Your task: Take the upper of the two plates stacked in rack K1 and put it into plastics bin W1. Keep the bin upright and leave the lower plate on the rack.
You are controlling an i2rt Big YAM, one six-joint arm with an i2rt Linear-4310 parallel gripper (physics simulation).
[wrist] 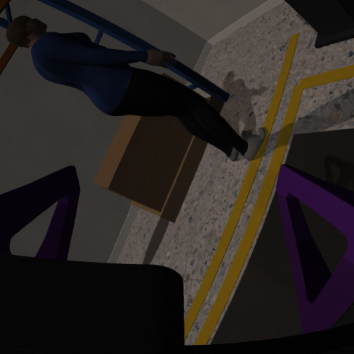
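My gripper [177, 176] is open, with its two purple fingers wide apart at the left and right of the wrist view and nothing between them. The fingers are seen against the wall, the floor and a dark flat surface. Rack K1, its two stacked plates and plastics bin W1 do not show in this view.
A person [80, 65] in a blue top and dark trousers stands by brown boxes [150, 155] and a blue frame [135, 46]. Yellow lines [239, 200] mark the speckled floor. A dark flat surface [260, 280] lies lower right; a black object [325, 20] is at the top right.
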